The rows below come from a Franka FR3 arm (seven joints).
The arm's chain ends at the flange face. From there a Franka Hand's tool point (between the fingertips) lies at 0.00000 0.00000 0.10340 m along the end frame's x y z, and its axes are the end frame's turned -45 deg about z.
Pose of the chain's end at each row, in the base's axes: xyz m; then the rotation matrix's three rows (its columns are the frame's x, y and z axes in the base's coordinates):
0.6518, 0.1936, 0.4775; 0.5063, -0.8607, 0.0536; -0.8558, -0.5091, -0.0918; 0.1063, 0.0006, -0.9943
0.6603, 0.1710, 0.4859; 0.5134, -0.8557, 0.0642; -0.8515, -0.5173, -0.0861; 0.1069, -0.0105, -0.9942
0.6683, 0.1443, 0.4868; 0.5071, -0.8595, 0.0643; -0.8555, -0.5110, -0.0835; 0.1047, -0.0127, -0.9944
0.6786, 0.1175, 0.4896; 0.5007, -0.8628, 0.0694; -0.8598, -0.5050, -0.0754; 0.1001, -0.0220, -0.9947
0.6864, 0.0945, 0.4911; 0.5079, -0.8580, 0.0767; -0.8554, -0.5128, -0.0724; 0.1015, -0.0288, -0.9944
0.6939, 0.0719, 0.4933; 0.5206, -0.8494, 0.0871; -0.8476, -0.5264, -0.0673; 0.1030, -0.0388, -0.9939
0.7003, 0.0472, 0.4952; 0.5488, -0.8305, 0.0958; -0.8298, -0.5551, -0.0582; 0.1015, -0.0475, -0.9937
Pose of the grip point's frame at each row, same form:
0.6573, 0.1841, 0.3747; 0.9666, -0.2506, 0.0536; -0.2452, -0.9651, -0.0918; 0.0747, 0.0756, -0.9943
0.6669, 0.1621, 0.3831; 0.9681, -0.2420, 0.0642; -0.2363, -0.9679, -0.0861; 0.0830, 0.0682, -0.9942
0.6749, 0.1357, 0.3840; 0.9663, -0.2492, 0.0643; -0.2436, -0.9663, -0.0835; 0.0830, 0.0651, -0.9944
0.6858, 0.1097, 0.3867; 0.9641, -0.2560, 0.0694; -0.2509, -0.9651, -0.0754; 0.0863, 0.0552, -0.9947
0.6943, 0.0870, 0.3883; 0.9658, -0.2476, 0.0767; -0.2423, -0.9675, -0.0724; 0.0921, 0.0514, -0.9944
0.7029, 0.0649, 0.3905; 0.9687, -0.2325, 0.0871; -0.2271, -0.9716, -0.0673; 0.1003, 0.0454, -0.9939
0.7102, 0.0412, 0.3925; 0.9753, -0.1992, 0.0958; -0.1942, -0.9793, -0.0582; 0.1054, 0.0382, -0.9937

